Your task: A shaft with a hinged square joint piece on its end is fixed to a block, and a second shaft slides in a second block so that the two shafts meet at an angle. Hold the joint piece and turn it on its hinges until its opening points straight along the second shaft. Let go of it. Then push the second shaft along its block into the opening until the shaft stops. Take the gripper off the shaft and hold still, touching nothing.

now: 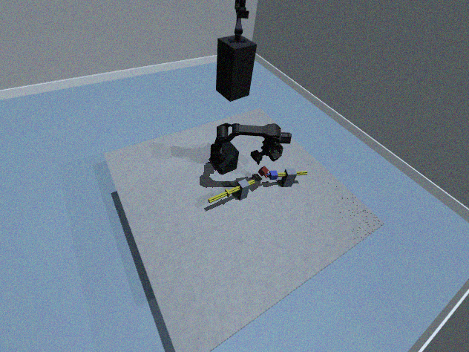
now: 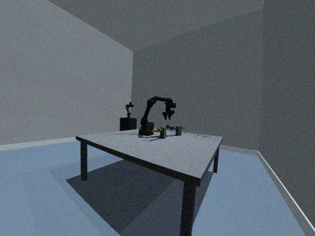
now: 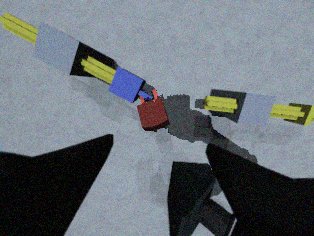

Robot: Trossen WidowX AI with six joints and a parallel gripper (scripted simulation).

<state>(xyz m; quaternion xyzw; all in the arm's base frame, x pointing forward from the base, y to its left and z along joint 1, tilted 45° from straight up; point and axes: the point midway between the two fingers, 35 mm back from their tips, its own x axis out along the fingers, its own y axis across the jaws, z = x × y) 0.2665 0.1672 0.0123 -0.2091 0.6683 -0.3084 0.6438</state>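
The red square joint piece is 10 mm ahead of my gripper tip, 10 mm to the left of it and 90 mm below it.
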